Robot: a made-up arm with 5 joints.
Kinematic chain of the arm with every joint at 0, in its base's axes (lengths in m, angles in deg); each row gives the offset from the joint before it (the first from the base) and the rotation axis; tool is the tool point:
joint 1: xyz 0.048 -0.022 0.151 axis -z
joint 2: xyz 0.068 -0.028 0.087 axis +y
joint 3: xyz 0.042 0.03 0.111 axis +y
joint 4: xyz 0.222 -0.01 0 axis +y
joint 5: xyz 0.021 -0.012 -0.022 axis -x
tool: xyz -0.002 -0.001 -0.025
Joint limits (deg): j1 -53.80..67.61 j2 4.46..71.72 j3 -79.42..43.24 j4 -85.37..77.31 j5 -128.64..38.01
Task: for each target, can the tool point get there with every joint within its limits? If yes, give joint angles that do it. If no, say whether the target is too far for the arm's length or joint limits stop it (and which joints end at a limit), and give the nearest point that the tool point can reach.
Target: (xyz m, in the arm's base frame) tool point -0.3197 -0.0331 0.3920
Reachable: no: joint limits stop it (at a limit: joint 1, joint 2, joint 3, joint 4, joint 5) | nearest point 0.0882 -0.2146 0.5180 | short by 0.464 m
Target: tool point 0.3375 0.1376 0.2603
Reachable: yes | joints -30.28 19.46 -10.65 58.81 -30.61
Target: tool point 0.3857 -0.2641 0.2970
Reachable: yes | joints 34.88 36.91 -45.41 -3.94 -37.65
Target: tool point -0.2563 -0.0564 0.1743
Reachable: no: joint limits stop it (at a limit: joint 1, joint 2, joint 3, joint 5) | nearest point 0.0365 -0.0891 0.0601 | short by 0.316 m
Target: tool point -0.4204 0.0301 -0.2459
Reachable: no: too far | nearest point 0.0369 -0.0901 0.0020 | short by 0.534 m
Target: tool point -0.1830 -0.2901 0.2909
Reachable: no: joint limits stop it (at a limit: joint 1, joint 2, joint 4, joint 5) | nearest point 0.1030 -0.2506 0.1956 | short by 0.304 m
